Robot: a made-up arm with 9 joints. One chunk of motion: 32 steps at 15 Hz.
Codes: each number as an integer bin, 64 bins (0 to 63) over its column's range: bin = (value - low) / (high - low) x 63, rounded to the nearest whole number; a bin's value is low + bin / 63 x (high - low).
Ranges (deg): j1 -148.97..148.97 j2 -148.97..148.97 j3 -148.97..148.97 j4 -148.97..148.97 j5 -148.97..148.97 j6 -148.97..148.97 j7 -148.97..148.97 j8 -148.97..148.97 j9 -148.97..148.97
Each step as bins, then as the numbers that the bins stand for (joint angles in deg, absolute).
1 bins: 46 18 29 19 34 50 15 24 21
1 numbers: 68.57 -63.84 -11.82 -59.12 11.82 87.49 -78.03 -35.47 -49.66
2 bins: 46 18 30 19 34 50 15 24 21
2 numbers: 68.57 -63.84 -7.09 -59.12 11.82 87.49 -78.03 -35.47 -49.66
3 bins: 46 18 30 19 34 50 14 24 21
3 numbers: 68.57 -63.84 -7.09 -59.12 11.82 87.49 -82.76 -35.47 -49.66
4 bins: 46 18 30 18 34 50 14 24 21
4 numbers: 68.57 -63.84 -7.09 -63.84 11.82 87.49 -82.76 -35.47 -49.66
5 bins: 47 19 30 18 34 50 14 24 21
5 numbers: 73.30 -59.12 -7.09 -63.84 11.82 87.49 -82.76 -35.47 -49.66
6 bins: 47 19 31 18 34 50 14 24 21
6 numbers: 73.30 -59.12 -2.36 -63.84 11.82 87.49 -82.76 -35.47 -49.66
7 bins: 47 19 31 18 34 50 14 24 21
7 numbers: 73.30 -59.12 -2.36 -63.84 11.82 87.49 -82.76 -35.47 -49.66
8 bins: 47 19 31 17 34 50 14 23 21
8 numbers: 73.30 -59.12 -2.36 -68.57 11.82 87.49 -82.76 -40.20 -49.66
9 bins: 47 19 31 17 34 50 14 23 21
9 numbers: 73.30 -59.12 -2.36 -68.57 11.82 87.49 -82.76 -40.20 -49.66
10 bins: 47 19 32 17 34 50 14 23 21
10 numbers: 73.30 -59.12 2.36 -68.57 11.82 87.49 -82.76 -40.20 -49.66
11 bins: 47 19 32 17 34 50 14 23 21
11 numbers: 73.30 -59.12 2.36 -68.57 11.82 87.49 -82.76 -40.20 -49.66
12 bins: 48 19 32 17 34 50 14 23 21
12 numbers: 78.03 -59.12 2.36 -68.57 11.82 87.49 -82.76 -40.20 -49.66
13 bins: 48 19 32 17 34 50 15 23 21
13 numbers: 78.03 -59.12 2.36 -68.57 11.82 87.49 -78.03 -40.20 -49.66
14 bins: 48 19 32 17 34 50 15 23 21
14 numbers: 78.03 -59.12 2.36 -68.57 11.82 87.49 -78.03 -40.20 -49.66
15 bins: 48 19 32 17 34 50 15 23 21
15 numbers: 78.03 -59.12 2.36 -68.57 11.82 87.49 -78.03 -40.20 -49.66
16 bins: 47 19 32 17 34 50 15 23 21
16 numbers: 73.30 -59.12 2.36 -68.57 11.82 87.49 -78.03 -40.20 -49.66
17 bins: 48 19 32 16 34 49 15 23 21
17 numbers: 78.03 -59.12 2.36 -73.30 11.82 82.76 -78.03 -40.20 -49.66
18 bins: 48 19 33 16 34 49 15 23 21
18 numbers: 78.03 -59.12 7.09 -73.30 11.82 82.76 -78.03 -40.20 -49.66
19 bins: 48 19 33 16 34 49 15 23 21
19 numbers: 78.03 -59.12 7.09 -73.30 11.82 82.76 -78.03 -40.20 -49.66
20 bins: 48 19 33 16 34 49 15 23 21
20 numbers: 78.03 -59.12 7.09 -73.30 11.82 82.76 -78.03 -40.20 -49.66
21 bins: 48 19 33 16 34 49 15 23 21
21 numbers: 78.03 -59.12 7.09 -73.30 11.82 82.76 -78.03 -40.20 -49.66
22 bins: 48 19 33 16 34 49 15 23 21
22 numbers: 78.03 -59.12 7.09 -73.30 11.82 82.76 -78.03 -40.20 -49.66
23 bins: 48 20 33 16 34 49 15 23 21
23 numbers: 78.03 -54.39 7.09 -73.30 11.82 82.76 -78.03 -40.20 -49.66
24 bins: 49 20 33 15 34 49 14 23 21
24 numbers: 82.76 -54.39 7.09 -78.03 11.82 82.76 -82.76 -40.20 -49.66
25 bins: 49 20 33 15 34 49 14 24 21
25 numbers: 82.76 -54.39 7.09 -78.03 11.82 82.76 -82.76 -35.47 -49.66
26 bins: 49 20 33 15 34 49 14 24 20
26 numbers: 82.76 -54.39 7.09 -78.03 11.82 82.76 -82.76 -35.47 -54.39
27 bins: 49 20 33 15 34 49 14 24 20
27 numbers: 82.76 -54.39 7.09 -78.03 11.82 82.76 -82.76 -35.47 -54.39
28 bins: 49 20 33 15 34 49 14 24 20
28 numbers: 82.76 -54.39 7.09 -78.03 11.82 82.76 -82.76 -35.47 -54.39
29 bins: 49 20 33 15 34 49 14 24 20
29 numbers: 82.76 -54.39 7.09 -78.03 11.82 82.76 -82.76 -35.47 -54.39
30 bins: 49 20 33 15 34 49 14 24 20
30 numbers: 82.76 -54.39 7.09 -78.03 11.82 82.76 -82.76 -35.47 -54.39
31 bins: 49 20 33 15 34 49 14 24 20
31 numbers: 82.76 -54.39 7.09 -78.03 11.82 82.76 -82.76 -35.47 -54.39
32 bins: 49 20 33 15 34 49 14 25 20
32 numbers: 82.76 -54.39 7.09 -78.03 11.82 82.76 -82.76 -30.74 -54.39
